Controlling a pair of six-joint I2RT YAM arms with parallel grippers.
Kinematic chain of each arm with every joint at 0, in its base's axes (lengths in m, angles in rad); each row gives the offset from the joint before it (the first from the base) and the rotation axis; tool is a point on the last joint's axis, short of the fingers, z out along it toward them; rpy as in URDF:
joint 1: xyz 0 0 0.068 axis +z
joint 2: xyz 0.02 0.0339 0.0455 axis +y
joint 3: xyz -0.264 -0.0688 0 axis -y
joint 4: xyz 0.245 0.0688 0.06 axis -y
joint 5: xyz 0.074 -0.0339 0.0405 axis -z
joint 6: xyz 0.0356 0 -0.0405 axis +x
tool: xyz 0 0 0 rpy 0 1.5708 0
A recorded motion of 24 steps. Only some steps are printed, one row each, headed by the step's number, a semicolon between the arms.
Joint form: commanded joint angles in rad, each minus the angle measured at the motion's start. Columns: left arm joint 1, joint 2, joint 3, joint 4, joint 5, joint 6; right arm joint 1, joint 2, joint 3, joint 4, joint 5, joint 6.
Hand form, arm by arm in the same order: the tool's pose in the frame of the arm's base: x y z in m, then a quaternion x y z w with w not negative. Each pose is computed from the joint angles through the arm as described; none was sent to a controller.
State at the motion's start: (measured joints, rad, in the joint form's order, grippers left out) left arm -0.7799 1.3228 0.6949 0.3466 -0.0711 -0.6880; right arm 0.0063 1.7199 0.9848 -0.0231 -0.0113 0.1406
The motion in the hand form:
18: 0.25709 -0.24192 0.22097 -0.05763 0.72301 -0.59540 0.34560; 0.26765 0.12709 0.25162 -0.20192 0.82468 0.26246 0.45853
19: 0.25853 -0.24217 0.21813 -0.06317 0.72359 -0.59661 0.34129; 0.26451 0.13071 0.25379 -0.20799 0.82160 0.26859 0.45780
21: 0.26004 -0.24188 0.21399 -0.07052 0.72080 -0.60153 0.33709; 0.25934 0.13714 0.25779 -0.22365 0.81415 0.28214 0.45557
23: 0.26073 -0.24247 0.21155 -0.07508 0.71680 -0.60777 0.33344; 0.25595 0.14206 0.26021 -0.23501 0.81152 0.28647 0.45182
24: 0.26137 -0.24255 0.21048 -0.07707 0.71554 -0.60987 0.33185; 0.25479 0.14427 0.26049 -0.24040 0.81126 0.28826 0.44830
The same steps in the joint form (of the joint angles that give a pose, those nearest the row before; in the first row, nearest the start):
18: 0.0482 0.3296 0.0813 0.4760 0.3044 -0.4240; 0.3996 -0.3870 -0.1663 0.0542 -0.3050 -0.0227
19: 0.0505 0.3407 0.0813 0.4840 0.3054 -0.4371; 0.4147 -0.3951 -0.1656 0.0508 -0.3090 -0.0196
21: 0.0542 0.3570 0.0756 0.5122 0.3075 -0.4577; 0.4397 -0.4067 -0.1619 0.0451 -0.3279 -0.0210
23: 0.0544 0.3701 0.0725 0.5388 0.3101 -0.4759; 0.4595 -0.4114 -0.1544 0.0299 -0.3317 -0.0271
24: 0.0556 0.3759 0.0721 0.5481 0.3119 -0.4830; 0.4677 -0.4106 -0.1505 0.0211 -0.3348 -0.0308

